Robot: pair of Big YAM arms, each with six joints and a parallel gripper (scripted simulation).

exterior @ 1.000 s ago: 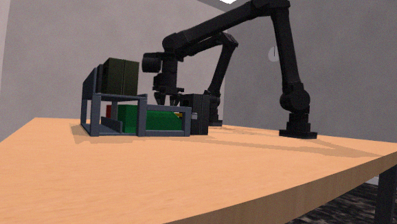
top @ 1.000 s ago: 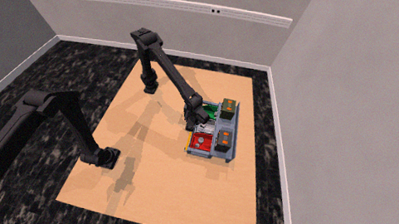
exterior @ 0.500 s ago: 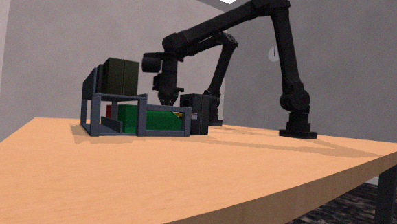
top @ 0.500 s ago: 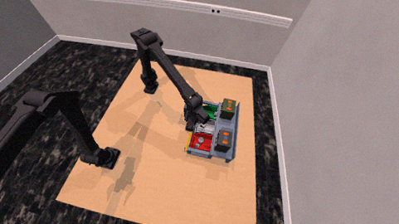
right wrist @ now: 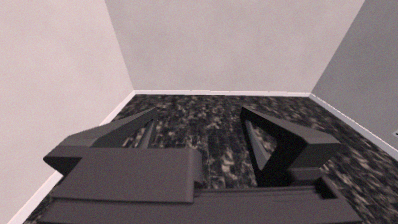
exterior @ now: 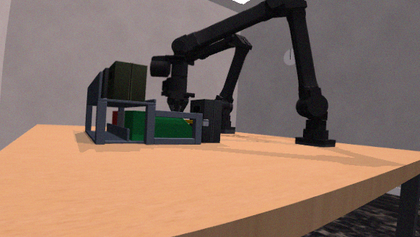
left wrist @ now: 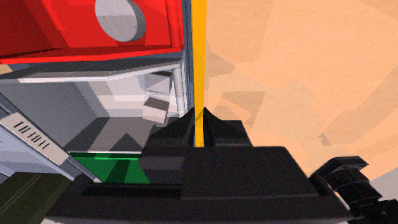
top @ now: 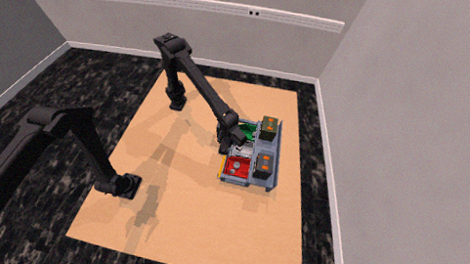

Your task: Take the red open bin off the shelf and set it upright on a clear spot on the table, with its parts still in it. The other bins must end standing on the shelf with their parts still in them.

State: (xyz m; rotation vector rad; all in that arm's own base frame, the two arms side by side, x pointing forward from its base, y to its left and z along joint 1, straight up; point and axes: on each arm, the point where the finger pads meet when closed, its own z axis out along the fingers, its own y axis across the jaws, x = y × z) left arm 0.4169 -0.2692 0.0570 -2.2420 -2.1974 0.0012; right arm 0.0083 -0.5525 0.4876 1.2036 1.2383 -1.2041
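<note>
The grey bin is 110 mm ahead of my left hand and 20 mm below it. Also, from my left hand: black box (50 mm behind, 100 mm to the left); then grey shelf (130 mm ahead, 10 mm to the left); then green bin (100 mm ahead, 120 mm to the left, 20 mm below).
</note>
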